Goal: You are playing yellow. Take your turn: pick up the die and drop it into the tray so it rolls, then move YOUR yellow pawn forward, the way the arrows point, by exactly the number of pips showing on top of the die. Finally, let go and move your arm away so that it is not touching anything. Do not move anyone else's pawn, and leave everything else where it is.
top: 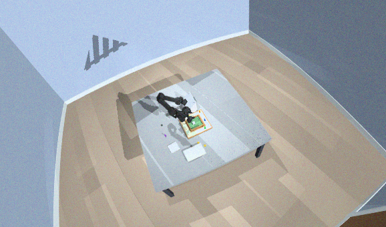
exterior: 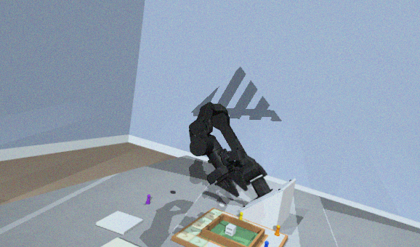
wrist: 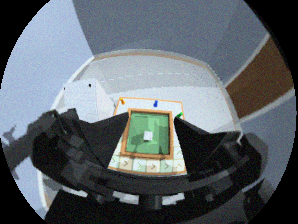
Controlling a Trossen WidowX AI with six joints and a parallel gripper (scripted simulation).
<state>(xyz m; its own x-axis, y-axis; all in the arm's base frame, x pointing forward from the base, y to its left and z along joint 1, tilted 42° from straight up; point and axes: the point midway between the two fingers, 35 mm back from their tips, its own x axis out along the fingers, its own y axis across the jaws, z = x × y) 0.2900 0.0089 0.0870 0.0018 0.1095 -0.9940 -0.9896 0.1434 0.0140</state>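
Now: the yellow pawn 11 cm behind my gripper tip, 2 cm to the right of it and 13 cm below it. Round my gripper tip: green tray (15 cm below); then blue pawn (3 cm ahead, 10 cm to the left, 13 cm below); then white die (2 cm to the right, 13 cm below).
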